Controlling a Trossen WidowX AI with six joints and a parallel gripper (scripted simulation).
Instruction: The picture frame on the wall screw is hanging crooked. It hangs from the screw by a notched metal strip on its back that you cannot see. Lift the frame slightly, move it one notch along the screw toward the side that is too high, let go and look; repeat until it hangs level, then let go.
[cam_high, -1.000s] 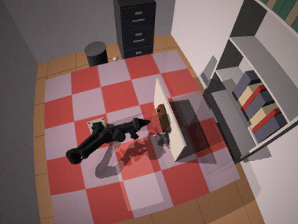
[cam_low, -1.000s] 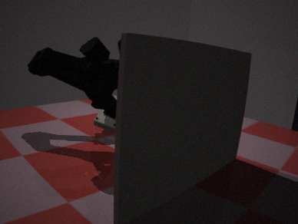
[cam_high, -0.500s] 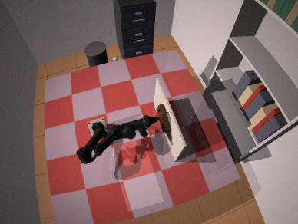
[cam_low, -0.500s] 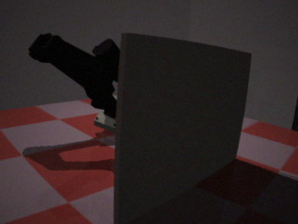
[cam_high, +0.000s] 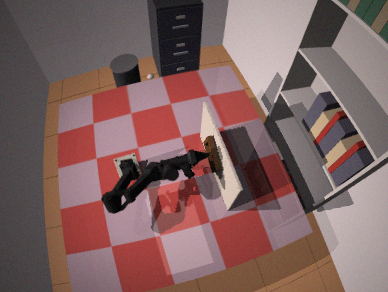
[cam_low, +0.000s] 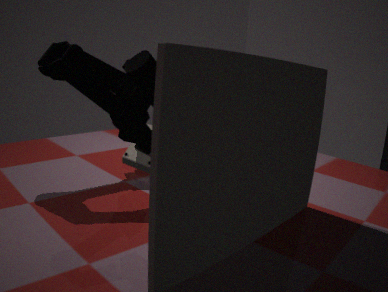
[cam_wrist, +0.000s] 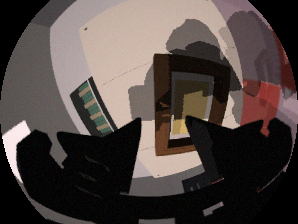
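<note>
The brown picture frame is 50 mm below my gripper tip, 40 mm ahead of it and 20 mm to the left of it. From my gripper tip the other things lie so: cream wall panel 70 mm below, 50 mm ahead.
</note>
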